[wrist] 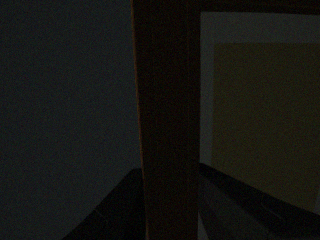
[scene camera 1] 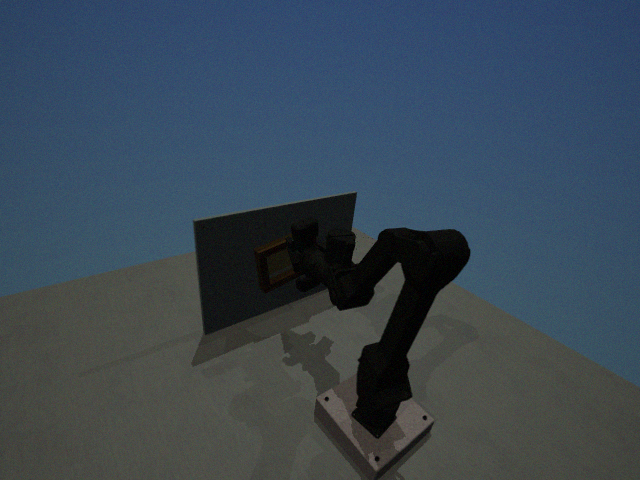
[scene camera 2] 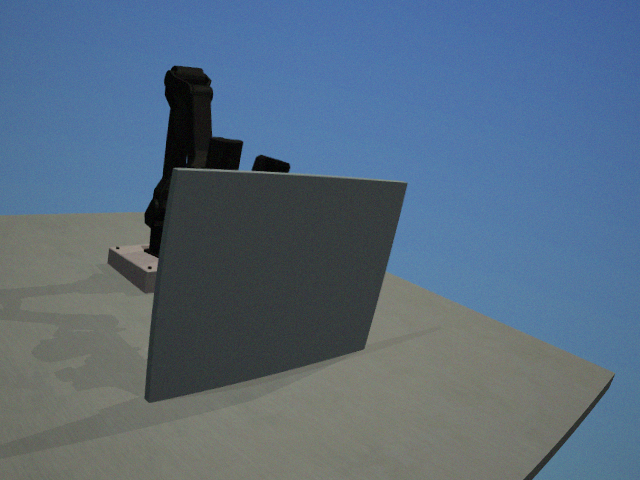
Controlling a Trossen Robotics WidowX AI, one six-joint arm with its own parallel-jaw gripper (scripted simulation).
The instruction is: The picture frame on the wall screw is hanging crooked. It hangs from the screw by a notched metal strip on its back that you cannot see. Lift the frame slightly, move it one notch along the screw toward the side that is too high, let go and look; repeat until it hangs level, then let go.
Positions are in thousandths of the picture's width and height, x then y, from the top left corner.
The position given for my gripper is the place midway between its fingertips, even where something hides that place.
I see my gripper (wrist: 523,735) and a grey wall panel (scene camera 2: 405,568).
The grey wall panel shows as well in the wrist view (wrist: 239,573) and in scene camera 1 (scene camera 1: 359,603).
